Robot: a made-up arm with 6 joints. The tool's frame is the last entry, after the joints.
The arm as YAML. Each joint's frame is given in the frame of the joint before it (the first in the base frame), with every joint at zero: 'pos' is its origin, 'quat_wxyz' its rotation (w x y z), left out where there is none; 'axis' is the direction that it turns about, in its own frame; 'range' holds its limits. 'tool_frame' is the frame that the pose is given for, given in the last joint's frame.
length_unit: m
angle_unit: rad
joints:
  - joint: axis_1
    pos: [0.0, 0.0, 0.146]
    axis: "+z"
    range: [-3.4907, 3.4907]
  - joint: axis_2
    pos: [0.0, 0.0, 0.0]
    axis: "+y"
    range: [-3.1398, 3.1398]
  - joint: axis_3
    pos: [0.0, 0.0, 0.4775]
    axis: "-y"
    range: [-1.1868, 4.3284]
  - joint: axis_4
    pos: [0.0, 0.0, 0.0]
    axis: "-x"
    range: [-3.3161, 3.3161]
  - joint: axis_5
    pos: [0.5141, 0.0, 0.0]
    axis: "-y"
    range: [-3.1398, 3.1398]
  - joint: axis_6
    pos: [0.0, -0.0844, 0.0]
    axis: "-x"
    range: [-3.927, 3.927]
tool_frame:
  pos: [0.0, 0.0, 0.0]
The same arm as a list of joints. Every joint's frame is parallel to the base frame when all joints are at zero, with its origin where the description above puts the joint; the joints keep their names.
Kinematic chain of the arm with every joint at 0, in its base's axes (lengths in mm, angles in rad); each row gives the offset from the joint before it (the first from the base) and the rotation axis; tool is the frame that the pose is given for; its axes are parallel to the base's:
axis_1: xyz 0.0 0.0 146.0 axis +z
axis_2: xyz 0.0 0.0 0.0 axis +y
axis_3: xyz 0.0 0.0 477.5 axis -y
axis_4: xyz 0.0 0.0 0.0 axis -x
axis_5: xyz 514.1 0.0 0.0 axis -y
axis_6: xyz 0.0 -84.4 0.0 axis -x
tool: xyz 0.0 0.0 0.0
Joint limits (rad, base to tool): -3.4907..3.4907 -3.1398..3.1398 -1.1868..4.3284 -3.3161..3.3161 -3.1398..3.1398 -3.9270..3.9270

